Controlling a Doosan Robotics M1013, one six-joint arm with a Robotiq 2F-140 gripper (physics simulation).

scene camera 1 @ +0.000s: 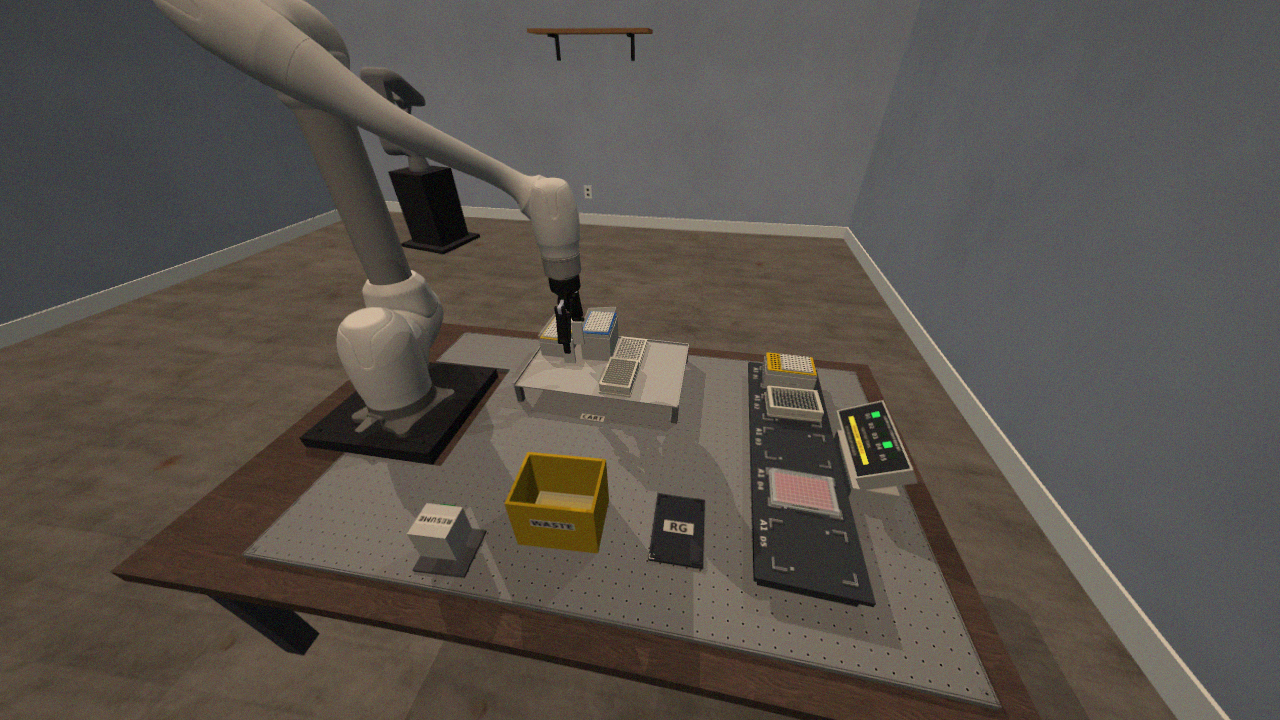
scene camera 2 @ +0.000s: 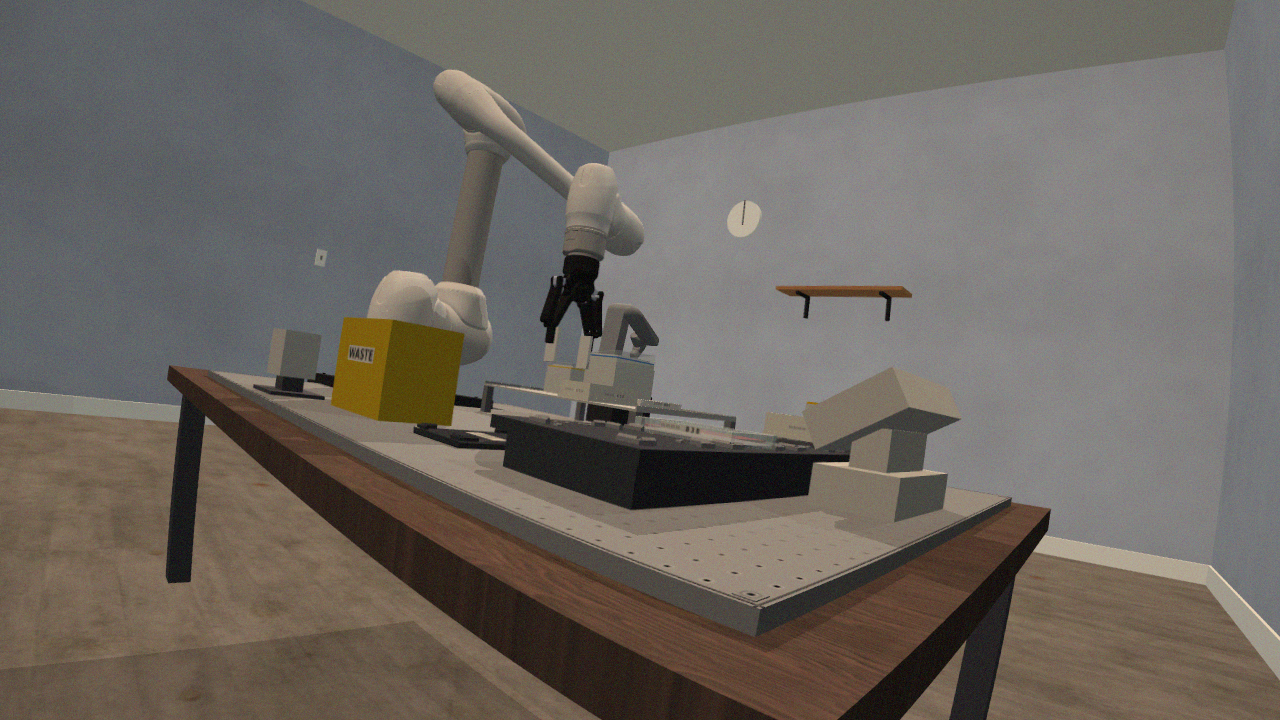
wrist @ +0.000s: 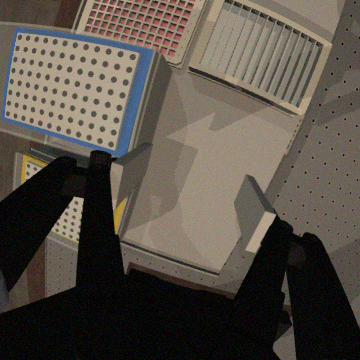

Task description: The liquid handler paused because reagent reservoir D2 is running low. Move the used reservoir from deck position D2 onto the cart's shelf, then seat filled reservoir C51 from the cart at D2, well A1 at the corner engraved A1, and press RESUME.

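My gripper points down over the left part of the cart's shelf, open and empty. A cream reservoir with long slots lies on the shelf, ahead of the fingers in the wrist view; I cannot read a C51 label. The used reservoir sits at D2 on the dark deck; its contents cannot be told. The RESUME block stands at the table's front left.
A blue-rimmed tip box stands close beside one finger, near a yellow-rimmed box. A pink-welled plate adjoins the slotted reservoir. Deck: yellow tip box, pink plate. Elsewhere: WASTE bin, RG pad, status screen.
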